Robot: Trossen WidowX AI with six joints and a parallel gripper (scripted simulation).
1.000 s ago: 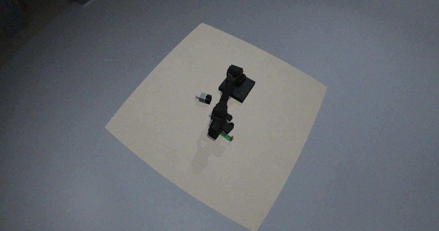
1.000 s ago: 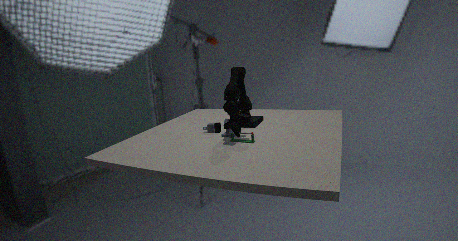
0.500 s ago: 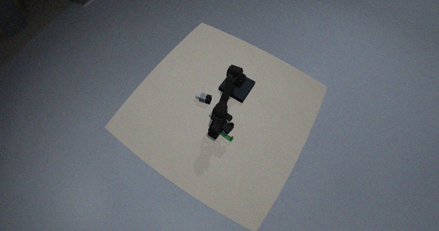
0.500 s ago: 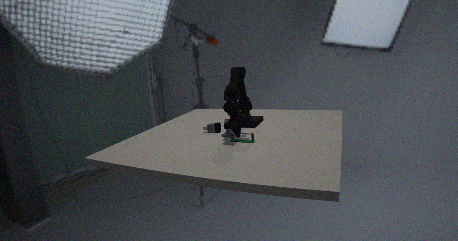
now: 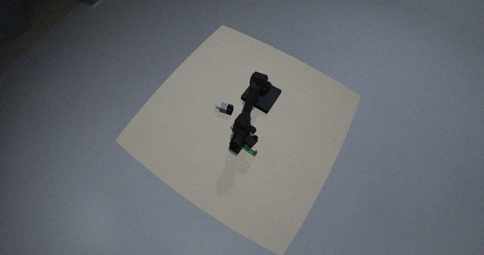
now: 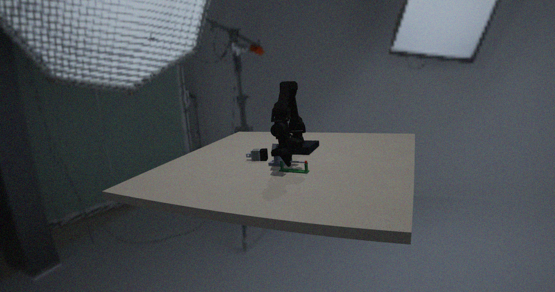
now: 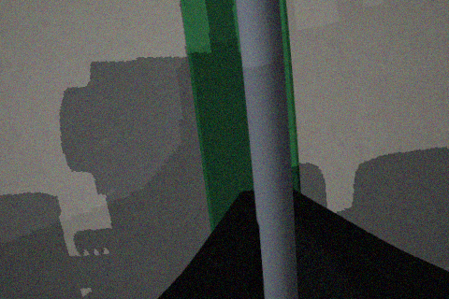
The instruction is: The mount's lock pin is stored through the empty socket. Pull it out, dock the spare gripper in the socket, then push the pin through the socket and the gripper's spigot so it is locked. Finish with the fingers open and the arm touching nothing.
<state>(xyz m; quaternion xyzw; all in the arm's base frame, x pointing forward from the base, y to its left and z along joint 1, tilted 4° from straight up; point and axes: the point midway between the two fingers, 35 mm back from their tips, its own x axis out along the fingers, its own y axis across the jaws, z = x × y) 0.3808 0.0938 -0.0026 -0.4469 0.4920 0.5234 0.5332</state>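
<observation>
Right now my gripper tip is 2 cm to the right of the green rack. Round my gripper tip: grey mount (10 cm behind, 9 cm to the right, 3 cm above); then spare gripper (24 cm to the right, 14 cm behind).
</observation>
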